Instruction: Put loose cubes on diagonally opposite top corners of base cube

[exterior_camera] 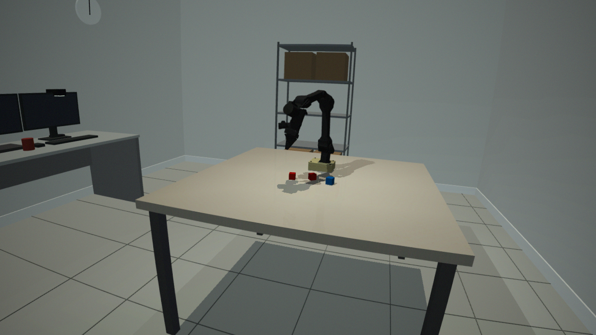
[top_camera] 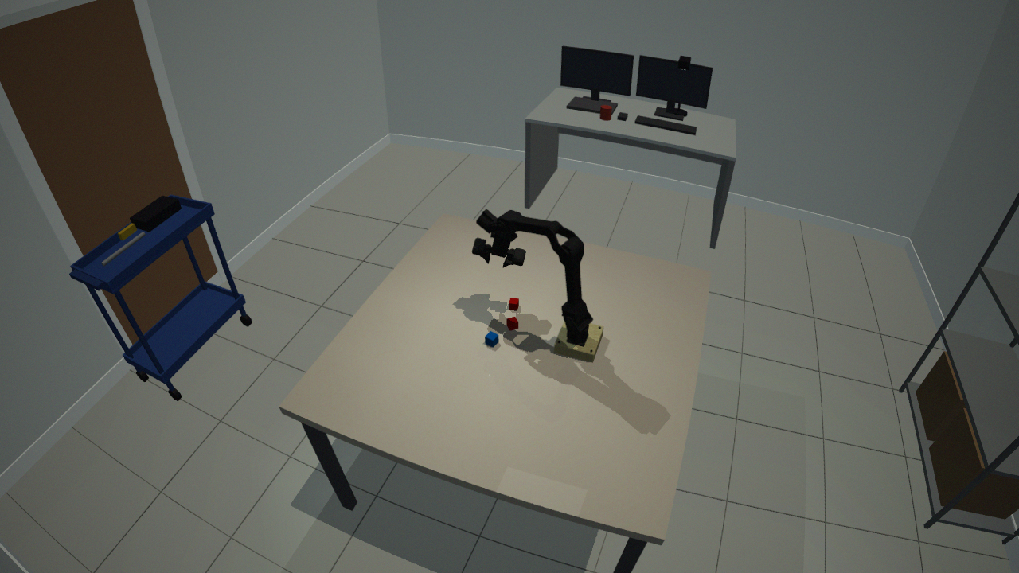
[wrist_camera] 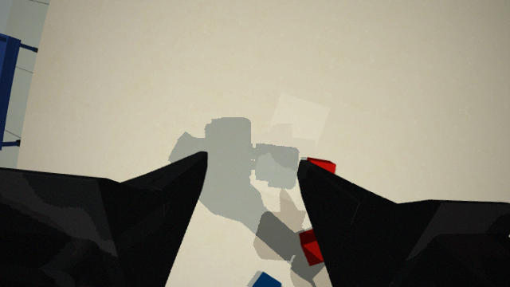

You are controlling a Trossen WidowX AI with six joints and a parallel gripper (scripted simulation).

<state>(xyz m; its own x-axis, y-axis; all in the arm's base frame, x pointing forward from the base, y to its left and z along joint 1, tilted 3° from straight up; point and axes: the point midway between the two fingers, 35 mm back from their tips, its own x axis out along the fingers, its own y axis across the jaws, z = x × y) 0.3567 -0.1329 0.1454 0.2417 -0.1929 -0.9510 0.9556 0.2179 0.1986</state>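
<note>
Right now my gripper tip is 160 mm above the red cube, 80 mm past it and 10 mm to the right of it. Round my gripper tip: blue cube: 220 mm to the left, 160 mm below, 70 mm behind.
</note>
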